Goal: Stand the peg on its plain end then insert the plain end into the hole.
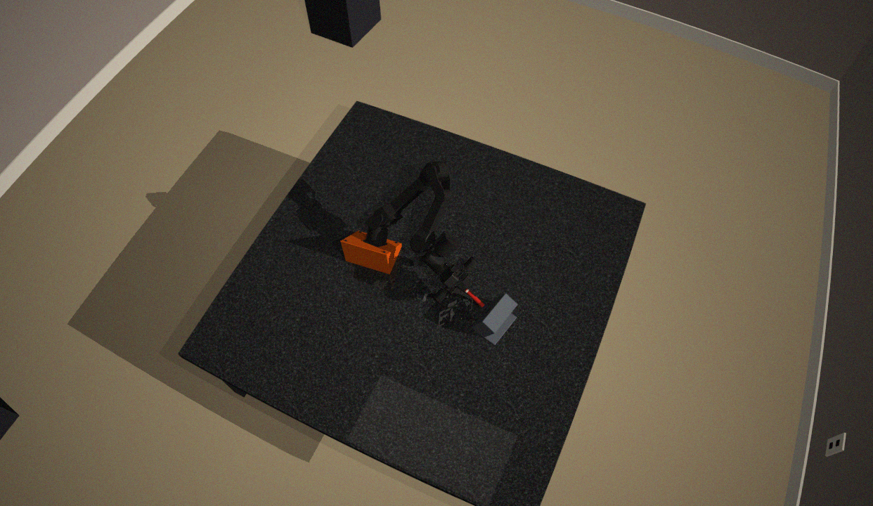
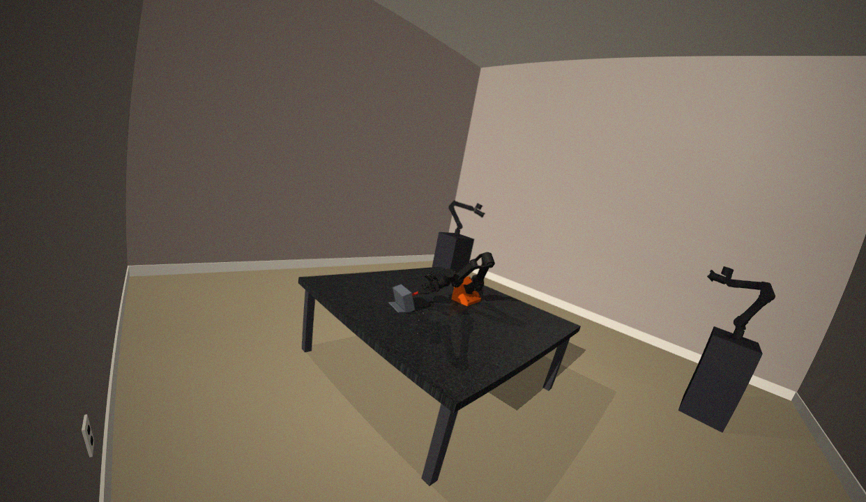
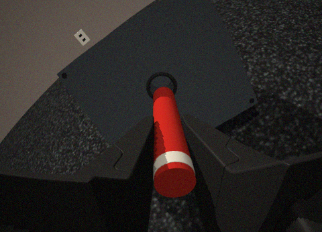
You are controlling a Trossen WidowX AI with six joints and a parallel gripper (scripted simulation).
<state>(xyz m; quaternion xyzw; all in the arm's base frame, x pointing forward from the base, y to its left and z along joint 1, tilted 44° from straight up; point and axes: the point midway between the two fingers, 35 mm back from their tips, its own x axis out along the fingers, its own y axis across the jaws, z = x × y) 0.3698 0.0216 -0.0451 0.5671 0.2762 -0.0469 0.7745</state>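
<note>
Now: gripper tip 8 cm short of the grey sloped panel, 3 cm above it and 1 cm to the left of it. Also, from my gripper tip: red peg: 2 cm behind.
</note>
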